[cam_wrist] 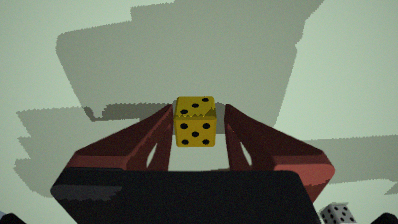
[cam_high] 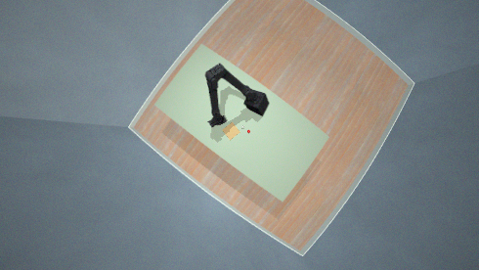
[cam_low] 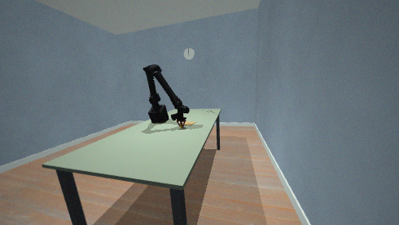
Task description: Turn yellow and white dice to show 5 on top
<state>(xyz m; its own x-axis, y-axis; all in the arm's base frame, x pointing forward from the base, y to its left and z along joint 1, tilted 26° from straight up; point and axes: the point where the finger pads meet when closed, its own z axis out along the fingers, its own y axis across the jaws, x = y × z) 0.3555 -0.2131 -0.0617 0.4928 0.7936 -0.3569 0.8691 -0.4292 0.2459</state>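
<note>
Right now my hand is right at the yellow die. The rest, counted from my hand: tan mat 140 mm to the left, 30 mm ahead, 10 mm below; red die 300 mm to the left, 70 mm behind; white die 220 mm to the left, 70 mm behind.
</note>
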